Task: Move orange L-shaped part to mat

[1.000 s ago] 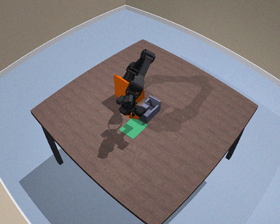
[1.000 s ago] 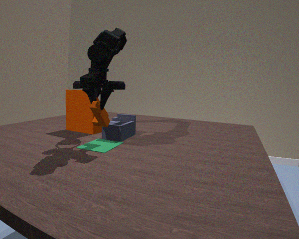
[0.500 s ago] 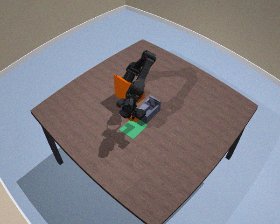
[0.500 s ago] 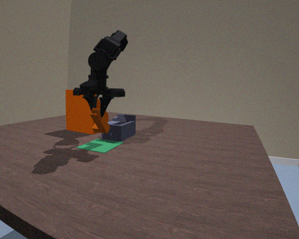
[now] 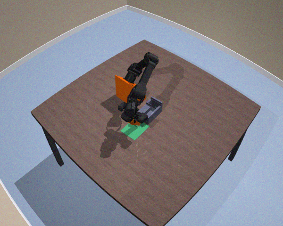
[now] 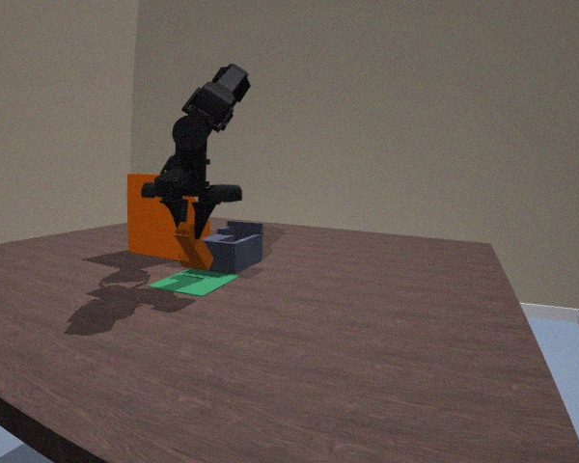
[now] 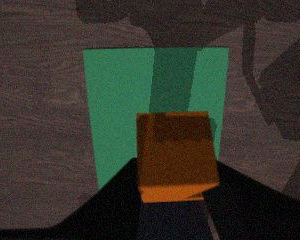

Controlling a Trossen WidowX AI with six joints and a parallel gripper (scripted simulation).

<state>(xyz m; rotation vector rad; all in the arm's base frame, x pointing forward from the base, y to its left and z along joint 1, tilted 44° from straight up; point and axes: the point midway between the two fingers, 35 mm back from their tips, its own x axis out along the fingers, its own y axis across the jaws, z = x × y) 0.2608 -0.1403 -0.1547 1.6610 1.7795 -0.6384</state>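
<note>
My gripper tip is 20 mm to the right of the green mat and 100 mm above it. From my gripper tip the other things lie so: grey tray 20 mm behind, 170 mm to the left, 100 mm below; then orange L-shaped part 20 mm behind, 30 mm to the left, 30 mm below.
</note>
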